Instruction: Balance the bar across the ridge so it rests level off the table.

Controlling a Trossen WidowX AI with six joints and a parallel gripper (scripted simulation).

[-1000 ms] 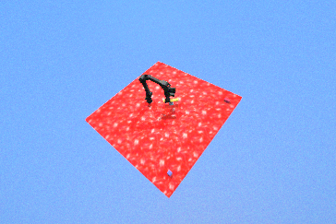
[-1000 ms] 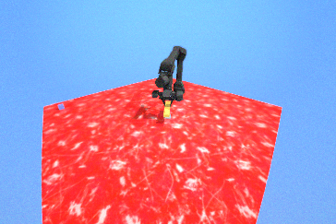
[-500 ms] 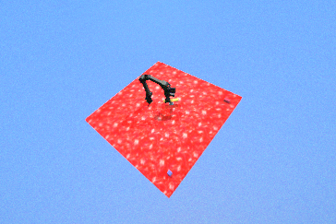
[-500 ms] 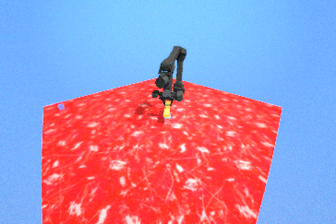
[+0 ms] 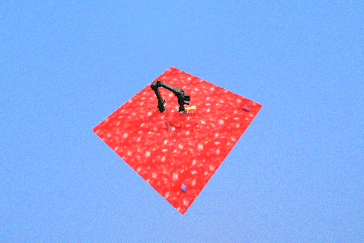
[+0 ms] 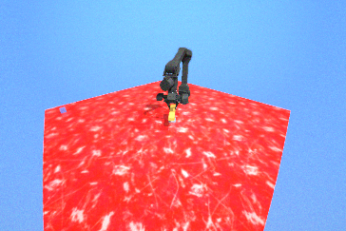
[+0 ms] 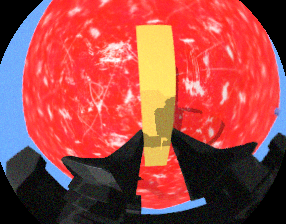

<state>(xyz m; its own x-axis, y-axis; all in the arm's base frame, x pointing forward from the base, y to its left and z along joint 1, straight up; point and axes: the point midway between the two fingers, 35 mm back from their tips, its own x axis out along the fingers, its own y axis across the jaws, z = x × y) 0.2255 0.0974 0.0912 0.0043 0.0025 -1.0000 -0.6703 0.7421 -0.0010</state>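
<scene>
My gripper tip is now 2 cm to the right of the yellow bar and 2 cm short of it. Round my gripper tip: blue cube: 60 cm to the right, 51 cm ahead, 4 cm below.
</scene>
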